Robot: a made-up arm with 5 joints.
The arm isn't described. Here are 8 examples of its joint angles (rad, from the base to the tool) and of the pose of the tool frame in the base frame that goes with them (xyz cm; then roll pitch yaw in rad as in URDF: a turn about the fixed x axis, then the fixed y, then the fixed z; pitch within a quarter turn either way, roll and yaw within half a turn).
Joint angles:
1: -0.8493 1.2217 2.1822 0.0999 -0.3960
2: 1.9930 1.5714 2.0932 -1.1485 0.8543
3: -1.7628 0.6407 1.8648 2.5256 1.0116
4: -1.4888 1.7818 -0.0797 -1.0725 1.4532
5: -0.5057 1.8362 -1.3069 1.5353 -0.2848
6: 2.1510 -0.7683 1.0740 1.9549 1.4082
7: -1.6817 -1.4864 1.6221 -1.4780 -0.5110
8: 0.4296 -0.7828 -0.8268 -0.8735 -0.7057
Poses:
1: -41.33 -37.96 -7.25 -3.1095 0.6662 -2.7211
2: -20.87 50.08 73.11 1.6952 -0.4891 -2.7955
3: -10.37 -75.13 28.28 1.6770 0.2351 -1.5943
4: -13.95 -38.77 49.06 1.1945 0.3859 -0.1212
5: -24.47 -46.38 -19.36 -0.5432 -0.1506 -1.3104
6: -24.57 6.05 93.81 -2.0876 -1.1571 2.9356
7: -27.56 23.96 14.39 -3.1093 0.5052 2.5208
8: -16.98 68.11 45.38 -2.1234 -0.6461 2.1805
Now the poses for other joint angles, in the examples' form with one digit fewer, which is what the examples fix.
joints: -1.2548 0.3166 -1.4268 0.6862 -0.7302
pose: -16.1 -45.4 -26.2 0.320 0.163 -1.808
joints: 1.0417 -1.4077 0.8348 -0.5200 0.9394
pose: -14.2 13.3 53.2 -0.044 0.561 -1.918
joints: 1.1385 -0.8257 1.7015 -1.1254 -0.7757
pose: -32.3 18.4 84.1 1.145 -1.021 2.622
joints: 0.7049 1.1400 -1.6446 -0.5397 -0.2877
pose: -18.9 41.8 -18.8 -0.742 1.211 2.181
